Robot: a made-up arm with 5 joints.
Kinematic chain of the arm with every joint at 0, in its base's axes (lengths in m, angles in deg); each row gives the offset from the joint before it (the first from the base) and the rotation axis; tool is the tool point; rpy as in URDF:
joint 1: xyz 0.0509 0 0.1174 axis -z
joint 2: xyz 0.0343 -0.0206 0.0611 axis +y
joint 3: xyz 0.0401 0 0.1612 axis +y
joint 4: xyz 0.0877 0 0.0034 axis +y
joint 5: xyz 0.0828 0.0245 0 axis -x
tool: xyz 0 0 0 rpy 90 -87.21 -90
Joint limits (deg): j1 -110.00..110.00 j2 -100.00..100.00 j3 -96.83..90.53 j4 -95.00..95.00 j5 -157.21..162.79
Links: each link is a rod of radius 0.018 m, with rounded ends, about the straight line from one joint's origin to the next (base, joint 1, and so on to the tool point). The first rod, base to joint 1, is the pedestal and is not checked.
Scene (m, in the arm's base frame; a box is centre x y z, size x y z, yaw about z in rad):
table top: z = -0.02
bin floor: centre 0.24 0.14 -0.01 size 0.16 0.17 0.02 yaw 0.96
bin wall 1: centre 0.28 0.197 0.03 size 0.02 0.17 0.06 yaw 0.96
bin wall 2: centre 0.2 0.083 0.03 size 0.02 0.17 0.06 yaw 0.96
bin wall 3: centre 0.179 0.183 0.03 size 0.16 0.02 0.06 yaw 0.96
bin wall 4: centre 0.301 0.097 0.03 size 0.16 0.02 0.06 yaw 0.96
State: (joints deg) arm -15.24 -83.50 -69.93 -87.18 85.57
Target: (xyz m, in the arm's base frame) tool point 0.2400 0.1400 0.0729
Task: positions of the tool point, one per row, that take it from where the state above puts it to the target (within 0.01 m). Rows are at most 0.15 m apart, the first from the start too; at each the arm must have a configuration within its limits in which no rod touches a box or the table.
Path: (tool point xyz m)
1: -0.1714 -0.0650 0.2966
2: -0.1237 -0.0570 0.3863
3: -0.0458 -0.0336 0.4538
4: 0.0501 0.0039 0.4859
5: 0.1479 0.0504 0.4758
6: 0.2306 0.0977 0.4248
7: 0.2847 0.1366 0.3424
8: 0.3028 0.1589 0.2442
9: 0.2853 0.1600 0.1487
10: 0.2400 0.1400 0.0729

